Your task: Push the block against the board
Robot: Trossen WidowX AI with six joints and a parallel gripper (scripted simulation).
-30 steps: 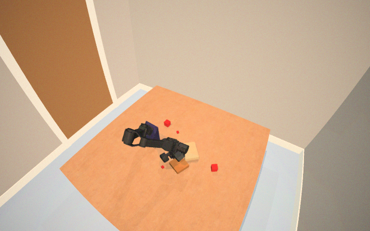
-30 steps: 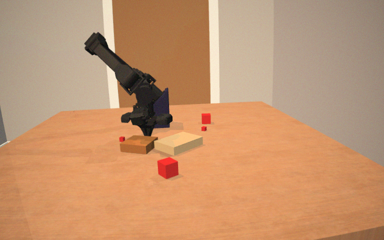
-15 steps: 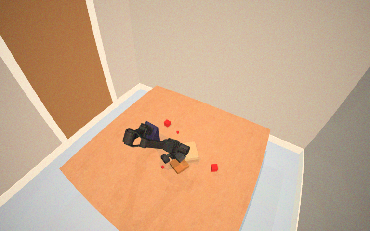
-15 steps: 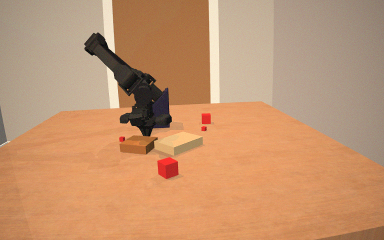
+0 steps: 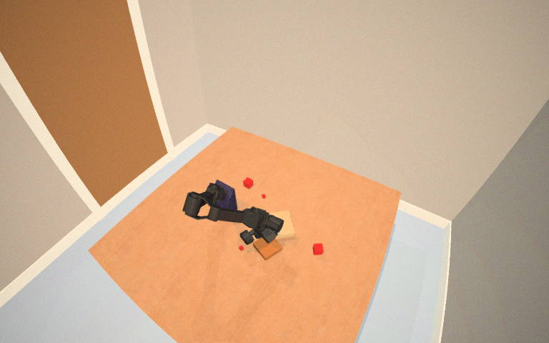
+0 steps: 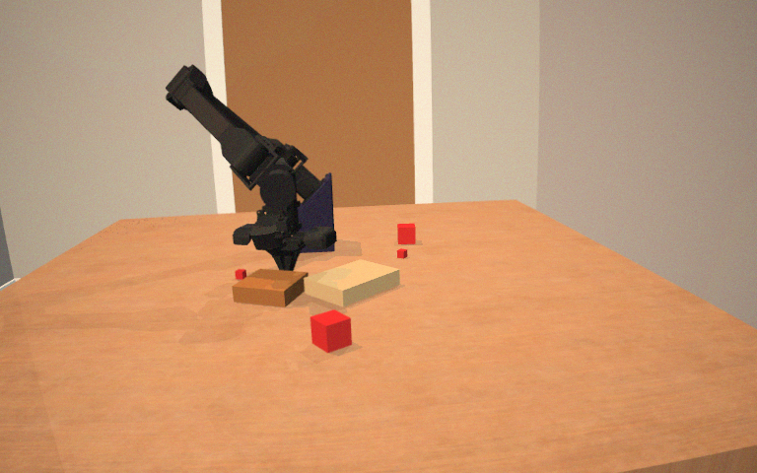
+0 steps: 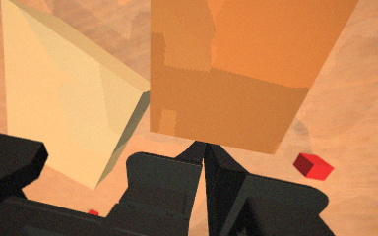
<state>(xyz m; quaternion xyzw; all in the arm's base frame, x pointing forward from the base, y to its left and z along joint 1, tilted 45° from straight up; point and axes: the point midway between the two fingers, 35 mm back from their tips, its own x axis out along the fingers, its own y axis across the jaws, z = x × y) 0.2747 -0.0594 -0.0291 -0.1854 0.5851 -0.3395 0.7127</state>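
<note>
The square block lies 6 cm ahead of my gripper tip, 2 cm to the right of it and 1 cm above it. Also, from my gripper tip: board (12 cm to the left, 4 cm ahead, 1 cm above).
</note>
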